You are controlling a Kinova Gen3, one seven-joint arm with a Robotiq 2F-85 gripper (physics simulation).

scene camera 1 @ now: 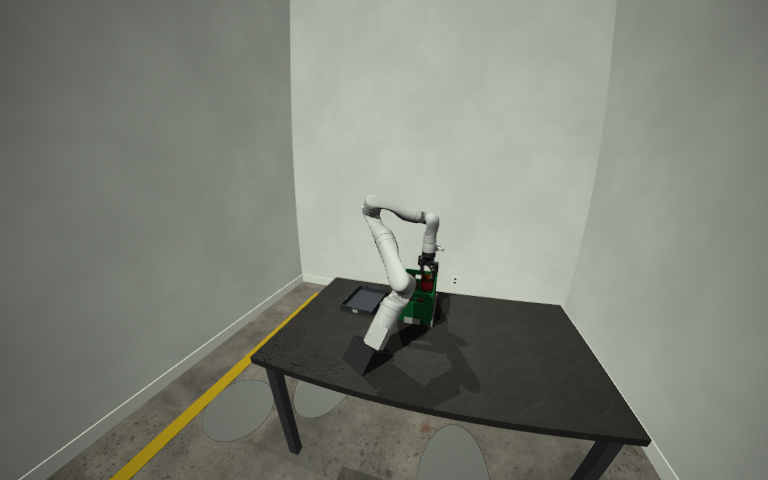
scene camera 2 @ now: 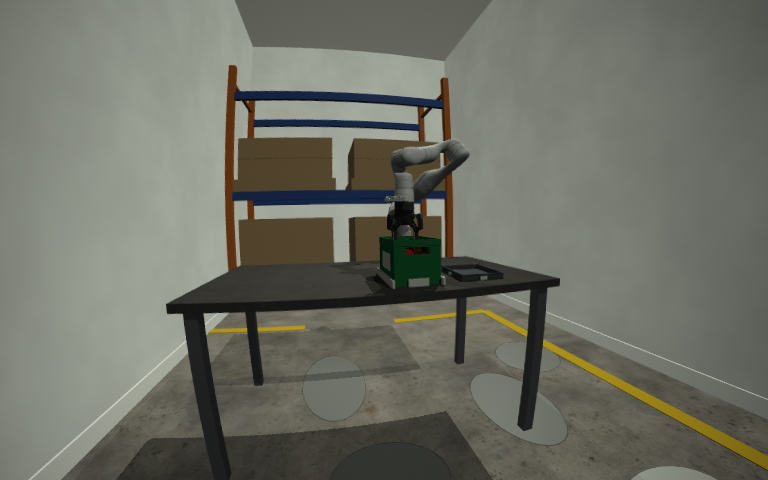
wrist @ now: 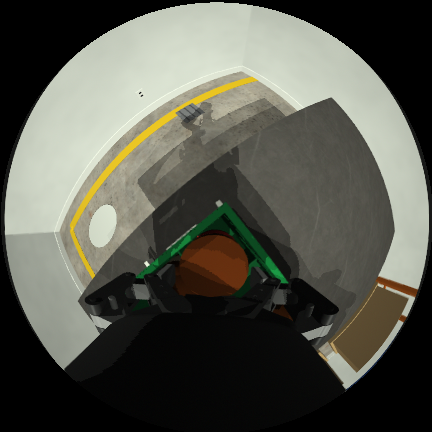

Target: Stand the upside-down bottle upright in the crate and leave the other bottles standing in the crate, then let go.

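Seen in the pictures: gripper, fingertip midpoint: [scene camera 1: 426, 275] [wrist: 212, 275]; arm's base, origin of the base link: [scene camera 1: 373, 344].
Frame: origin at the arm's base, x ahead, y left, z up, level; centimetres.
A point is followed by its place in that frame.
Observation:
The green crate [scene camera 1: 417, 314] @(x 25.7, y -16.7, z 0.0 cm) [scene camera 2: 404, 271] @(x 52.6, y -22.3, z 0.6 cm) [wrist: 274, 272] @(x 43.6, y -24.9, z 12.3 cm) stands on the table. The upside-down bottle [scene camera 1: 427, 285] @(x 44.5, y -20.8, z 7.1 cm) [wrist: 214, 262] @(x 48.6, y -21.2, z 11.0 cm) is in the crate's corner compartment and shows its round, orange-brown base upward in the wrist view. My gripper [scene camera 1: 428, 273] @(x 47.9, y -20.2, z 11.4 cm) [scene camera 2: 406, 235] @(x 47.9, y -20.2, z 11.4 cm) [wrist: 212, 275] @(x 47.9, y -20.2, z 11.4 cm) is open and points down over the crate, with its fingers on either side of that base and nothing held. Part of another bottle [wrist: 284, 313] @(x 32.2, y -21.3, z 6.8 cm) shows at the lower right in the wrist view. Red and orange bottle parts show through the crate's handle slot in the second scene view. The arm, gripper and crate walls hide most of the other bottles.
A shallow dark tray [scene camera 1: 353, 310] @(x 29.2, y 17.5, z -4.2 cm) [scene camera 2: 482, 277] @(x 55.0, y 11.2, z -4.2 cm) lies on the table [scene camera 1: 526, 362] @(x 3.5, y -64.8, z -5.3 cm) [scene camera 2: 294, 288] @(x 41.0, y -62.0, z -5.3 cm) beside the crate. The crate's walls rise close around the bottles and fingers. A shelf rack [scene camera 2: 230, 169] with cardboard boxes [scene camera 2: 286, 240] stands behind the table in the second scene view.

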